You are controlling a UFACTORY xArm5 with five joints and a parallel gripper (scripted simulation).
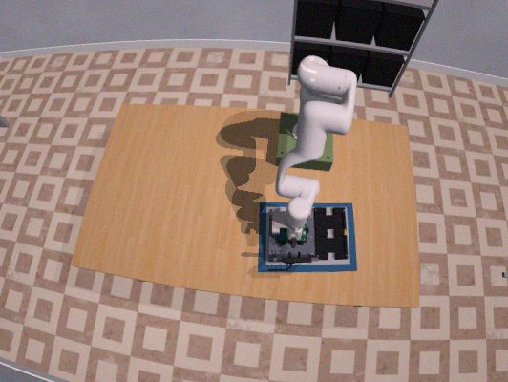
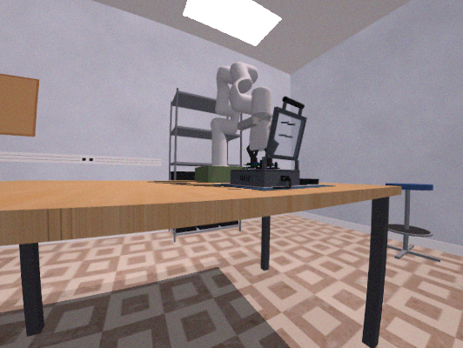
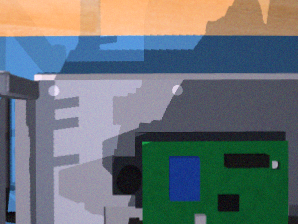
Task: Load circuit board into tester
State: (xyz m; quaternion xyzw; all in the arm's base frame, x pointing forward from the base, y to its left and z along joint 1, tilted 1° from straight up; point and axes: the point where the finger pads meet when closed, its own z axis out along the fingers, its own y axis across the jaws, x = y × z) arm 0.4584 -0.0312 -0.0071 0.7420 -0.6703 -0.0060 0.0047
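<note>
The green circuit board is right at my hand. Also, from my hand: tester lid: 120 mm ahead, 100 mm above, 10 mm to the left; then tester: 40 mm to the left, 30 mm ahead, 30 mm above.
</note>
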